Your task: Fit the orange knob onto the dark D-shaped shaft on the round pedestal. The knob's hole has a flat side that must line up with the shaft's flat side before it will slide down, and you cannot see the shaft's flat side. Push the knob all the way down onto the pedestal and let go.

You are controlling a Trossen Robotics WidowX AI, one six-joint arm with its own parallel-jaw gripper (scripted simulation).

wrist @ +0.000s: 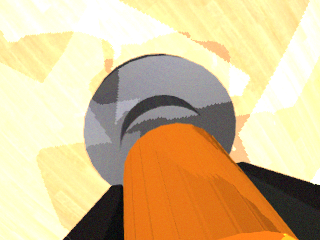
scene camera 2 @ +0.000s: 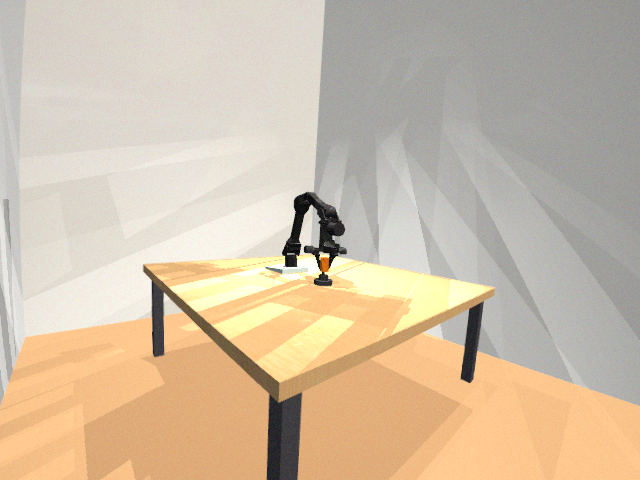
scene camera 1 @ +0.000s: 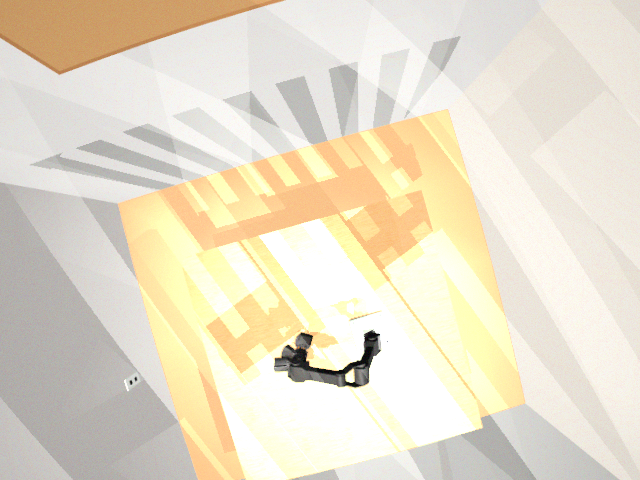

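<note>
I can see an orange knob [wrist: 177, 174] here, and with it my own gripper [wrist: 179, 185].
</note>
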